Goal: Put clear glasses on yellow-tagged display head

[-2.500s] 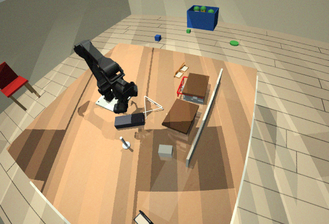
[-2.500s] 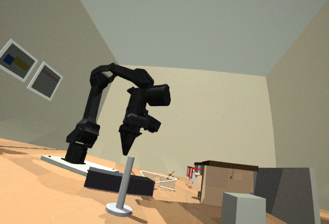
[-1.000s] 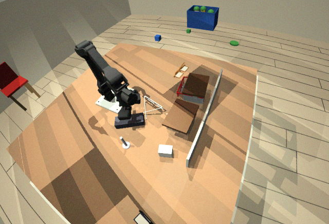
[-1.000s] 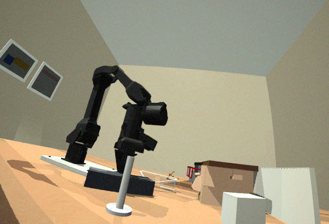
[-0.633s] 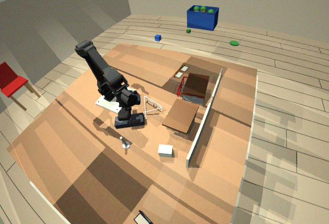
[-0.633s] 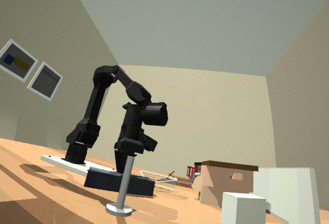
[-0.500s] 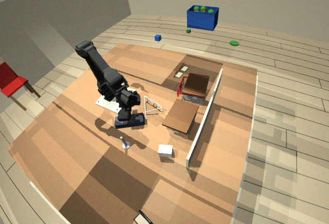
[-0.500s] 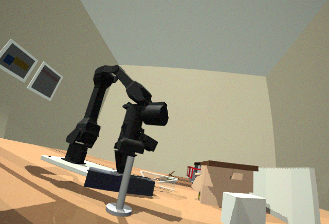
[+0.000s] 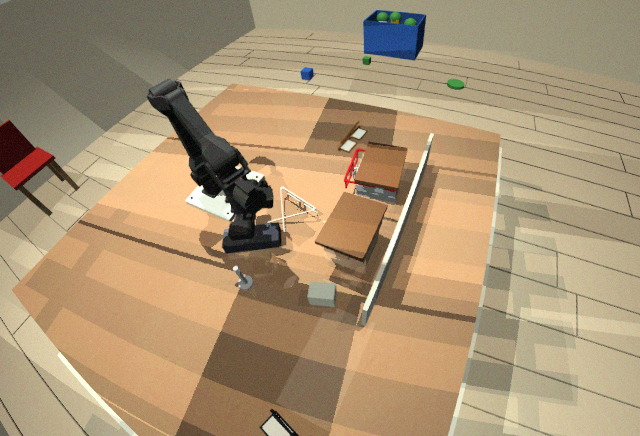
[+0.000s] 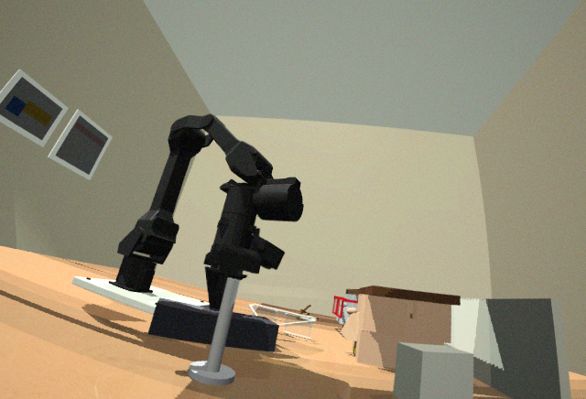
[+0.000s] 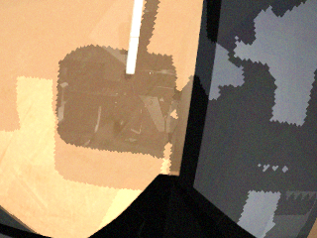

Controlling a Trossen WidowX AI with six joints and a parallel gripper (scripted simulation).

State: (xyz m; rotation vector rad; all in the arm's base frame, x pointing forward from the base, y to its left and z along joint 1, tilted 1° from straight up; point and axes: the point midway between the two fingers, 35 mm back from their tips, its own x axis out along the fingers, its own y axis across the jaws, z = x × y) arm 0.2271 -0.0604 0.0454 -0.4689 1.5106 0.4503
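Right now the round white base is 8 cm ahead of my gripper tip and 15 cm to the right of it. The rest, counted from my gripper tip: white block: 28 cm ahead, 8 cm to the right; dark case: 2 cm ahead, 3 cm to the right, 1 cm below; long white panel: 37 cm ahead, 20 cm to the left, 3 cm above.
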